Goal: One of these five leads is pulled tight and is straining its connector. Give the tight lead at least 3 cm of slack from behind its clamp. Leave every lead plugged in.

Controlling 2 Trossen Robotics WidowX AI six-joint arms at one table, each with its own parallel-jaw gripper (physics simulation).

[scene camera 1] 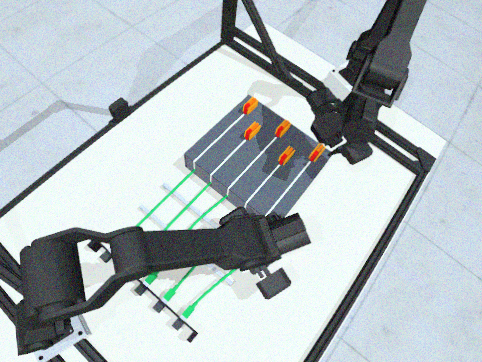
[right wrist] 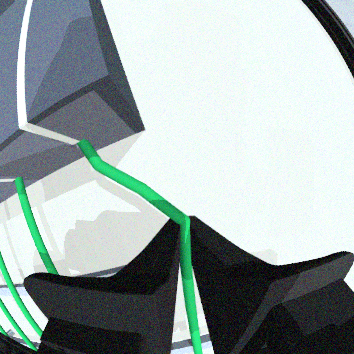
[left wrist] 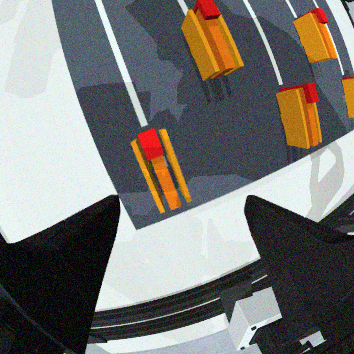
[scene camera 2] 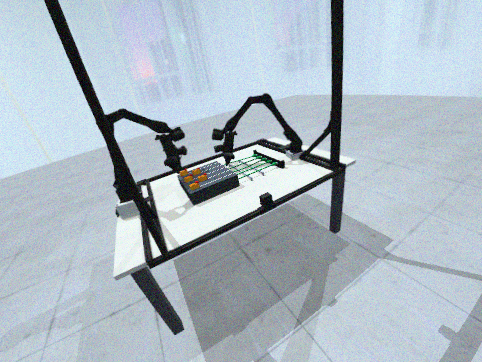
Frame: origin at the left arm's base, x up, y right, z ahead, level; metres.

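Seen in the pictures: left gripper, fingertip midpoint: (scene camera 1: 321, 143) (left wrist: 183, 203) (scene camera 2: 179, 171); right gripper, fingertip midpoint: (right wrist: 182, 222) (scene camera 2: 226, 165); left arm's base, link origin: (scene camera 1: 352, 75) (left wrist: 269, 329) (scene camera 2: 128, 198); right arm's base, link origin: (scene camera 1: 52, 326) (scene camera 2: 296, 151).
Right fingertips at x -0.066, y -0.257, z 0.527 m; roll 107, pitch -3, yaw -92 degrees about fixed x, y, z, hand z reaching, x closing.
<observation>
Offsets run from my right fingertips to a thing's top centre. "spot": to the spot under its first point.
The lead at the right of scene camera 1 shows white on the block (scene camera 1: 291, 187) (left wrist: 119, 62) (right wrist: 21, 75) and green beyond it {spot: dx +0.017, dy +0.017, dz -0.020 m} (right wrist: 142, 191). Its orange clamp with a red lever {spot: dx +0.086, dy +0.107, dz -0.238 m} (scene camera 1: 316, 152) (left wrist: 160, 172) stands near the block's corner. My left gripper (scene camera 1: 336, 148) (scene camera 2: 173, 165) (left wrist: 183, 203) is open, with its fingertips apart around the outer end of that clamp in the left wrist view, not touching it. My right gripper (scene camera 2: 228, 161) (right wrist: 182, 222) is shut on the green part, which bends at the fingertips. A green plug {dx +0.020, dy -0.022, dz +0.195 m} (scene camera 1: 188, 312) sits at the connector rail {spot: dx +0.034, dy +0.010, dz +0.227 m} (scene camera 1: 165, 308).
The dark block (scene camera 1: 210, 145) (scene camera 2: 215, 189) bears other clamps (scene camera 1: 250, 106) (scene camera 1: 252, 131) (scene camera 1: 282, 128) (scene camera 1: 286, 156) close by. Neighbouring green leads (scene camera 1: 165, 199) (right wrist: 33, 232) run beside the held one. My right arm hides part of the leads and rail in scene camera 1. Black frame bars edge the table.
</observation>
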